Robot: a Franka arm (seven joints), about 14 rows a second.
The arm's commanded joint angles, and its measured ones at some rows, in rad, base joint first. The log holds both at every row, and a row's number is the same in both.
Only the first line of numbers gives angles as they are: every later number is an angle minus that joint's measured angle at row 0.
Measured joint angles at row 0:
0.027 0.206 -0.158 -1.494 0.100 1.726 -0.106
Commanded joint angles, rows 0 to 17:
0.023 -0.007 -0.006 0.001 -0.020 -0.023 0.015
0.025 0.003 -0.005 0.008 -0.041 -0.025 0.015
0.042 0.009 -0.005 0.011 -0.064 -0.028 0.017
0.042 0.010 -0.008 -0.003 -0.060 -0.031 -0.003
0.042 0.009 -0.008 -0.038 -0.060 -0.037 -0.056
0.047 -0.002 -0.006 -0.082 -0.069 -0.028 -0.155
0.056 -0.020 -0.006 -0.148 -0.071 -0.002 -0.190
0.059 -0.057 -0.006 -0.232 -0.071 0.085 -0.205
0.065 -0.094 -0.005 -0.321 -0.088 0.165 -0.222
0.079 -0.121 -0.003 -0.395 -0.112 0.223 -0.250
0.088 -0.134 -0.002 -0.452 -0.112 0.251 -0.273
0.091 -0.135 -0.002 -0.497 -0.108 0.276 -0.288
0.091 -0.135 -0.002 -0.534 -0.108 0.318 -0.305
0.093 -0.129 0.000 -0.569 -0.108 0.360 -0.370
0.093 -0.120 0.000 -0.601 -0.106 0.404 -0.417
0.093 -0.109 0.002 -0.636 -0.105 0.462 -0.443
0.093 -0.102 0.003 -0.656 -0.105 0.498 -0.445
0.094 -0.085 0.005 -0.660 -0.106 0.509 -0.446
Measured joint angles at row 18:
0.085 -0.080 0.006 -0.615 -0.095 0.457 -0.418
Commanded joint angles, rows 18 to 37:
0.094 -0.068 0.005 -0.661 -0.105 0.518 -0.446
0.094 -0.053 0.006 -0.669 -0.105 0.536 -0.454
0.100 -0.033 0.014 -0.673 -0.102 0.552 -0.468
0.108 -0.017 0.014 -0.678 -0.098 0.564 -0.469
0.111 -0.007 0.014 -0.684 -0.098 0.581 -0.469
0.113 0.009 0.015 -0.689 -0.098 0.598 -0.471
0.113 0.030 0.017 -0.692 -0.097 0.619 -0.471
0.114 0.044 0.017 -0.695 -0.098 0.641 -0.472
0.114 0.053 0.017 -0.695 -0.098 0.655 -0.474
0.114 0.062 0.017 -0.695 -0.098 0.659 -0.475
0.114 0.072 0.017 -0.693 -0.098 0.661 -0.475
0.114 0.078 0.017 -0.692 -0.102 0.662 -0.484
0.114 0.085 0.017 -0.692 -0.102 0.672 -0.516
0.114 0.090 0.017 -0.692 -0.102 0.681 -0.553
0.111 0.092 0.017 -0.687 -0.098 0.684 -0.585
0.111 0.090 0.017 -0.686 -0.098 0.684 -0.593
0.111 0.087 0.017 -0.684 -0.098 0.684 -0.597
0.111 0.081 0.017 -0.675 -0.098 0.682 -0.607
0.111 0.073 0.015 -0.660 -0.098 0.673 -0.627
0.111 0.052 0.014 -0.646 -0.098 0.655 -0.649
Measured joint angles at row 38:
0.104 0.088 0.025 -0.663 -0.098 0.658 -0.595
